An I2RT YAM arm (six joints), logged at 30 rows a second.
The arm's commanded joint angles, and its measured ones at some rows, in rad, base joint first. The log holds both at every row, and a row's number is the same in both.
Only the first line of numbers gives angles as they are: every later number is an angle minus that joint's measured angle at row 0.
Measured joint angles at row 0: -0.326 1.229 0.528 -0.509 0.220 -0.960
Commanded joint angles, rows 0 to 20: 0.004 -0.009 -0.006 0.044 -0.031 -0.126; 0.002 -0.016 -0.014 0.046 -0.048 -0.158; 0.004 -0.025 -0.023 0.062 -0.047 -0.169; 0.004 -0.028 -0.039 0.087 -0.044 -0.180; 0.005 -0.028 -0.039 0.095 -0.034 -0.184; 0.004 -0.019 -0.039 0.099 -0.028 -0.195; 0.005 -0.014 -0.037 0.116 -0.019 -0.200; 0.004 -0.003 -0.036 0.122 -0.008 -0.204; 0.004 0.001 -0.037 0.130 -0.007 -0.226; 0.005 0.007 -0.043 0.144 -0.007 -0.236; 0.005 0.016 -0.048 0.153 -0.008 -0.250; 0.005 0.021 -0.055 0.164 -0.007 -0.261; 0.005 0.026 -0.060 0.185 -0.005 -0.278; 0.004 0.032 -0.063 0.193 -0.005 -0.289; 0.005 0.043 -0.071 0.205 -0.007 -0.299; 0.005 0.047 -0.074 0.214 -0.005 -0.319; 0.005 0.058 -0.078 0.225 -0.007 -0.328; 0.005 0.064 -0.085 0.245 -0.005 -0.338; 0.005 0.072 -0.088 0.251 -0.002 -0.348; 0.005 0.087 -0.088 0.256 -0.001 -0.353; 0.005 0.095 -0.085 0.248 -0.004 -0.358
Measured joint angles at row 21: 0.001 0.050 -0.052 0.242 0.042 -0.318
